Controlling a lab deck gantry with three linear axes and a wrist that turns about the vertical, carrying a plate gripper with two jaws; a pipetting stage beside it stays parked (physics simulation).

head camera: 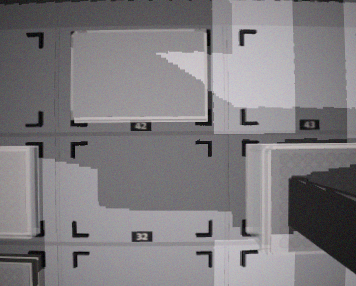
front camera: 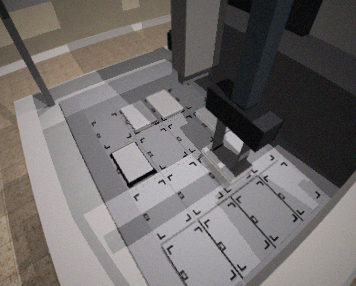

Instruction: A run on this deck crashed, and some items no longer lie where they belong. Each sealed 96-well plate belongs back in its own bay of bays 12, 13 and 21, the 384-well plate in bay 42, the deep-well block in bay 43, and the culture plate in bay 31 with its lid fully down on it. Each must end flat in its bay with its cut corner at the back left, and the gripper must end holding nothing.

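Frame: origin at the robot's base, x right, y ahead, z up, level; centimetres.
Where they show: gripper, fingertip midpoint: [head camera: 348, 200] [front camera: 227, 157]; robot's base, link origin: [front camera: 92, 123].
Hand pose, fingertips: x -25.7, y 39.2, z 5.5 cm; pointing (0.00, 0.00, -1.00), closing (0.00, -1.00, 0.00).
Each offset is from my fingertips to the top centre of the thing.
A pale plate @(dy -16.4, dx -10.7, dz -4.0 cm) [head camera: 140, 75] lies flat in bay 42 in the head view. A pale stack [head camera: 256, 195] [front camera: 215, 166] stands in bay 33; it looks like a plate on a taller block, with faint round wells on top. My gripper [front camera: 228, 155] is low over this stack, one jaw near each end of it; whether the jaws are pressed on it is too blurred to tell. A plate @(dy -32.8, dx +0.0, dz -3.8 cm) [head camera: 12, 190] [front camera: 165, 103] lies in bay 31. Another plate @(dy -32.8, dx +10.7, dz -4.0 cm) [head camera: 15, 274] [front camera: 138, 116] lies in bay 21. A pale-topped plate with a dark base @(dy -16.4, dx +21.4, dz -4.0 cm) [front camera: 132, 161] lies in bay 12. Cut corners are unclear.
The dark gripper body [head camera: 322, 210] hides much of the stack in the head view. The gantry's blue-grey column [front camera: 262, 50] rises above it. A pale upright column [front camera: 196, 42] stands at the deck's back. Bays 32 and 43 hold no plate. Shadows cross the deck.
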